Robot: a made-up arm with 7 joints.
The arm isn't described. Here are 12 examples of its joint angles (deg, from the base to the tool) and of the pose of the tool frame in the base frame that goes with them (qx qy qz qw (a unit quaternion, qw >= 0); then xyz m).
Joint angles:
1: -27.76 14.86 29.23 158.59 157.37 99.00 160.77
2: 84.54 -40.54 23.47 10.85 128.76 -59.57 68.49
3: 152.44 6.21 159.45 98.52 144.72 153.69 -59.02
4: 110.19 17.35 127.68 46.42 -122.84 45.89 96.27
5: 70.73 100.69 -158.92 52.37 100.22 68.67 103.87
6: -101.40 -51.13 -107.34 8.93 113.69 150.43 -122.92
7: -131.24 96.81 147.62 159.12 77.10 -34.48 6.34
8: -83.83 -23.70 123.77 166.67 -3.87 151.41 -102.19
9: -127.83 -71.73 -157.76 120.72 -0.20 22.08 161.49
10: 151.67 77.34 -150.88 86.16 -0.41 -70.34 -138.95
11: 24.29 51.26 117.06 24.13 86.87 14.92 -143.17
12: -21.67 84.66 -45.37 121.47 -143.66 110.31 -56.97
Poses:
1: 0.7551 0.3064 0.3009 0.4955 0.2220 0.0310 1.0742
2: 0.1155 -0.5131 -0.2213 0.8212 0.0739 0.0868 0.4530
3: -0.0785 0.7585 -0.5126 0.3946 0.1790 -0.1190 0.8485
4: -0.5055 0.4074 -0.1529 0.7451 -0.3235 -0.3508 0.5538
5: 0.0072 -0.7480 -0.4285 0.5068 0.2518 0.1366 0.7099
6: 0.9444 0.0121 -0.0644 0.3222 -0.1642 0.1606 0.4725
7: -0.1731 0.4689 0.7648 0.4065 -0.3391 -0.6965 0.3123
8: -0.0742 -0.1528 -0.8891 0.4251 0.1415 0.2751 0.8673
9: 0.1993 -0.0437 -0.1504 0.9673 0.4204 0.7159 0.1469
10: 0.8005 -0.4775 0.3430 0.1163 -0.3831 0.3394 0.8638
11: -0.5579 0.3754 -0.3838 0.6329 -0.2154 0.2388 0.3468
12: -0.2459 -0.9665 -0.0260 0.0696 0.5523 -0.4075 0.2664
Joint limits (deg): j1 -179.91..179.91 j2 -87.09..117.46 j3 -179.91..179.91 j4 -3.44..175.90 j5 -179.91..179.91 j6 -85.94..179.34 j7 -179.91..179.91
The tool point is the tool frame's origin. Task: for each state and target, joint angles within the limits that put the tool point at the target. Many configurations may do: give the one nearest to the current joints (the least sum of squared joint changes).
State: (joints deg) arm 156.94 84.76 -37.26 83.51 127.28 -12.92 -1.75
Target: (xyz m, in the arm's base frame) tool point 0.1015 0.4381 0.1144
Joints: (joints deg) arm 143.50 87.10 -50.85 63.37 127.51 -19.50 -1.42
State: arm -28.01 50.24 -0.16 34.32 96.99 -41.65 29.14
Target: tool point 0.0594 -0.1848 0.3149
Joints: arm -19.59 25.01 -3.33 15.66 110.18 -63.94 31.48
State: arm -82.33 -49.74 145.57 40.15 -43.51 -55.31 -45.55
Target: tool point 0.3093 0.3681 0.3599
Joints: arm -90.04 -22.21 128.20 24.43 -41.63 -62.99 -44.88
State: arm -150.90 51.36 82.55 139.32 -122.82 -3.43 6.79
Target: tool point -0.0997 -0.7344 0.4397
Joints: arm -132.38 72.49 70.93 118.71 -127.12 -5.53 7.88
